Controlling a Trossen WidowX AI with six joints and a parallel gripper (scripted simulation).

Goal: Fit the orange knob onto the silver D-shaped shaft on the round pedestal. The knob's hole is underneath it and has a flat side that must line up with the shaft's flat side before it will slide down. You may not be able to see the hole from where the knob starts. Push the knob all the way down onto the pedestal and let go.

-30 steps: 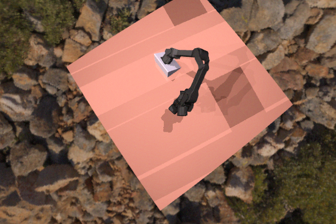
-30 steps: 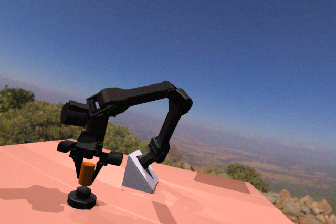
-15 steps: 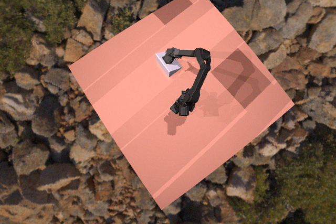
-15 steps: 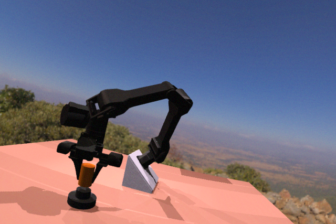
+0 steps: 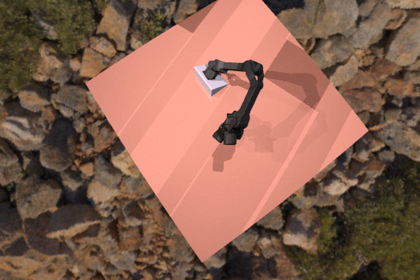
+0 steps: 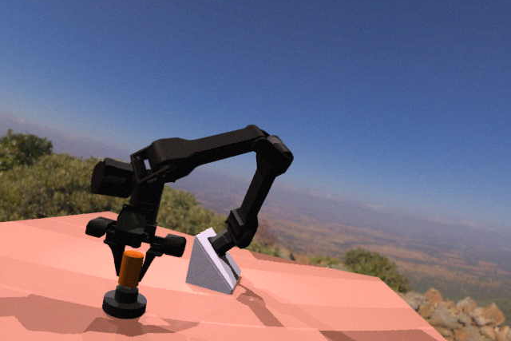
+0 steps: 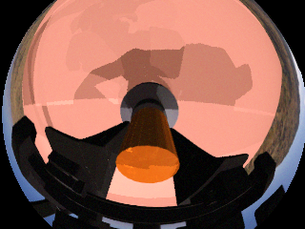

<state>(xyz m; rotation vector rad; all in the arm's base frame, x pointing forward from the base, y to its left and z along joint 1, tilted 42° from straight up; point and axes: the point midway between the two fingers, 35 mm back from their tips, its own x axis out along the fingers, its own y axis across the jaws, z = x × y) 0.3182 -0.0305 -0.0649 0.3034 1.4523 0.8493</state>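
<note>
My gripper tip is now 3 cm above the round black pedestal. Also, from my gripper tip: orange knob 3 cm above.
</note>
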